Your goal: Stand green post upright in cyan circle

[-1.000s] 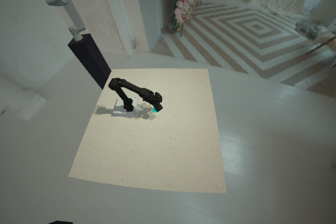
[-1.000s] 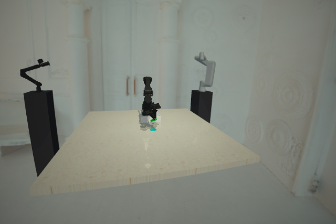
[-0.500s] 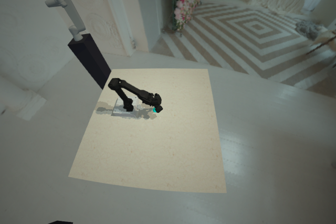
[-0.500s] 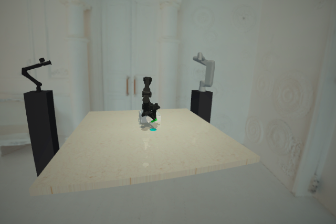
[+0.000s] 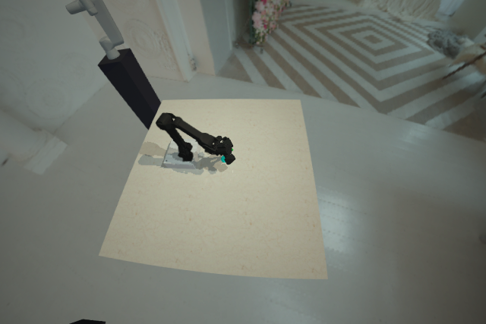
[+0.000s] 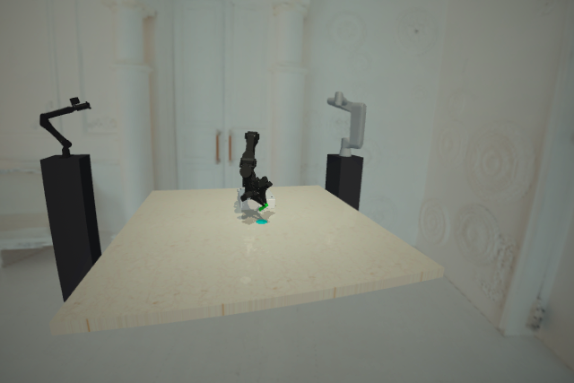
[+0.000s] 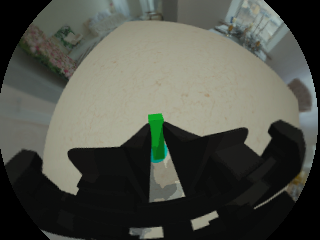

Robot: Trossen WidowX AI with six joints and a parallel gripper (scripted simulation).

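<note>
My gripper tip is 110 mm above the cyan circle and 50 mm past it. The rest, counted from my gripper tip: green post: 20 mm behind, 10 mm to the right, 10 mm below.
</note>
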